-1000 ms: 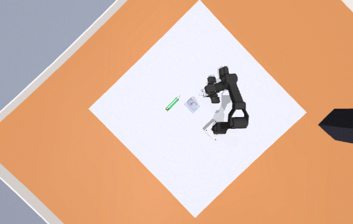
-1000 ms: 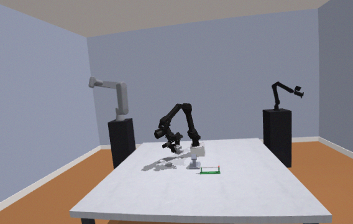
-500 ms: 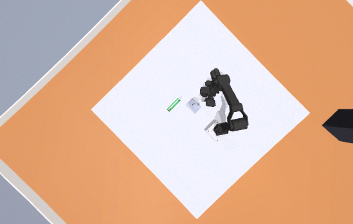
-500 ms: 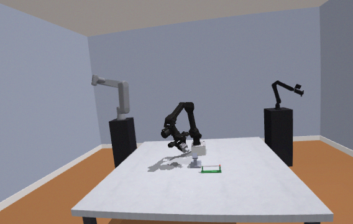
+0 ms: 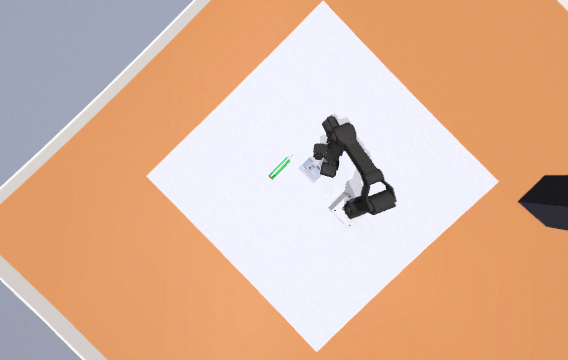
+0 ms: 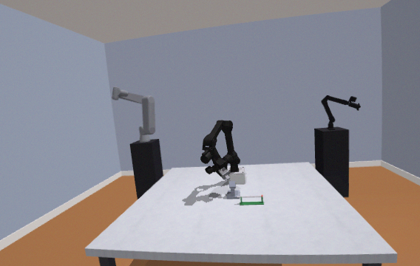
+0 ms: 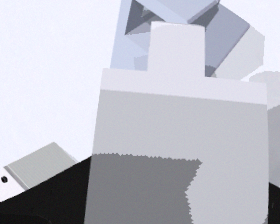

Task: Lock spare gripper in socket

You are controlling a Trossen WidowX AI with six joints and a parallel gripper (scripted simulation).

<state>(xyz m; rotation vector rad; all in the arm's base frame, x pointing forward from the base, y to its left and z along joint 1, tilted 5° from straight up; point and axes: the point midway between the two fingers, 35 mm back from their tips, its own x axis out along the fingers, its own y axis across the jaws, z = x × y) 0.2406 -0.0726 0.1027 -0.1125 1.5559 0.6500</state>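
My gripper tip is now 150 mm short of the green strip, 160 mm to the right of it and 110 mm above it. From my gripper tip the other things lie so: spare gripper: 10 mm ahead, 10 mm above; then bluish-grey socket: 30 mm ahead, 50 mm to the left, 90 mm below.
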